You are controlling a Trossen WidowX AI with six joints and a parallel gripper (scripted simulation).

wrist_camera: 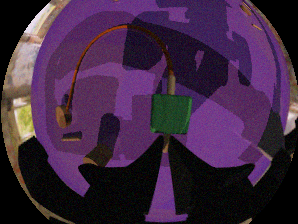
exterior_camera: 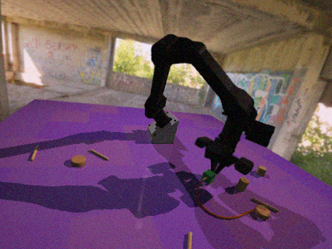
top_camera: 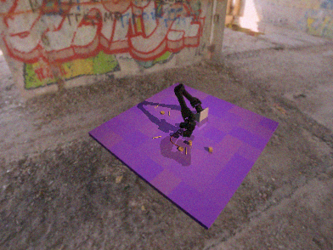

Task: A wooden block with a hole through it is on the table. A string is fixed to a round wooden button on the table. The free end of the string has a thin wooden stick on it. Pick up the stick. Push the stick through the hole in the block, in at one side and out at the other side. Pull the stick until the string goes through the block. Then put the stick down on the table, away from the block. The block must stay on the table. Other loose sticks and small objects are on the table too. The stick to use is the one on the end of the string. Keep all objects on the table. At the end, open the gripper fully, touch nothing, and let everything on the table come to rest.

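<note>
The green cube lies 3 cm to the right of my gripper tip, 1 cm ahead of it and 1 cm above it. From my gripper tip the other things lie so: thin wooden stick 4 cm to the right, 1 cm ahead, 1 cm above.
</note>
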